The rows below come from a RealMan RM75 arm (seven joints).
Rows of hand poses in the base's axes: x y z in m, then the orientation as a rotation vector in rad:
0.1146, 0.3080, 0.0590, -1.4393, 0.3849, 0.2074
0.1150, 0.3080, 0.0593, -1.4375, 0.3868, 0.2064
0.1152, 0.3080, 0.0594, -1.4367, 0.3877, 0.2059
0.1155, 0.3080, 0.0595, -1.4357, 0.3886, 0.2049
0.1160, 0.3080, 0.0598, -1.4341, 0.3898, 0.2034
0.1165, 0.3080, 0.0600, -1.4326, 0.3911, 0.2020
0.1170, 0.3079, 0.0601, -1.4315, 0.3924, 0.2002
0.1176, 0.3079, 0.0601, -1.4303, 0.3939, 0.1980
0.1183, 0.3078, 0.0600, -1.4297, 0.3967, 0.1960
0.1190, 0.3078, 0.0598, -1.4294, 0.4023, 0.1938
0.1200, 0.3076, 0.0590, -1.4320, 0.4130, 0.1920
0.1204, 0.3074, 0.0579, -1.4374, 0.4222, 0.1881
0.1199, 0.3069, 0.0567, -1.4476, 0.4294, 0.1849
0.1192, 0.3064, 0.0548, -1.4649, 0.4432, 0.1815
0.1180, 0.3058, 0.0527, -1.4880, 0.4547, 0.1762
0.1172, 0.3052, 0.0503, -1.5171, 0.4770, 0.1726
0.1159, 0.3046, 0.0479, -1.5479, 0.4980, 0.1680
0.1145, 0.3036, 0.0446, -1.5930, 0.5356, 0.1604
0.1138, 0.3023, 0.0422, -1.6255, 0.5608, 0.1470
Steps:
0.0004, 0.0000, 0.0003, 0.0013, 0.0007, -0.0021
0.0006, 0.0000, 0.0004, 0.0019, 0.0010, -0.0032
0.0009, 0.0000, 0.0005, 0.0026, 0.0010, -0.0046
0.0014, 0.0000, 0.0008, 0.0038, 0.0010, -0.0066
0.0019, 0.0000, 0.0010, 0.0048, 0.0010, -0.0086
0.0024, -0.0001, 0.0011, 0.0055, 0.0008, -0.0108
0.0030, -0.0001, 0.0011, 0.0061, 0.0005, -0.0134
0.0037, -0.0002, 0.0010, 0.0060, 0.0012, -0.0165
0.0044, -0.0002, 0.0008, 0.0051, 0.0037, -0.0213
0.0054, -0.0004, 0.0000, 0.0005, 0.0100, -0.0281
0.0058, -0.0006, -0.0011, -0.0068, 0.0139, -0.0350
0.0053, -0.0011, -0.0023, -0.0184, 0.0169, -0.0392
0.0046, -0.0016, -0.0042, -0.0380, 0.0242, -0.0458
0.0034, -0.0022, -0.0063, -0.0631, 0.0288, -0.0511
0.0026, -0.0028, -0.0087, -0.0957, 0.0418, -0.0601
0.0013, -0.0034, -0.0111, -0.1299, 0.0532, -0.0685
-0.0001, -0.0044, -0.0144, -0.1815, 0.0741, -0.0851
-0.0008, -0.0057, -0.0168, -0.2195, 0.0832, -0.1008

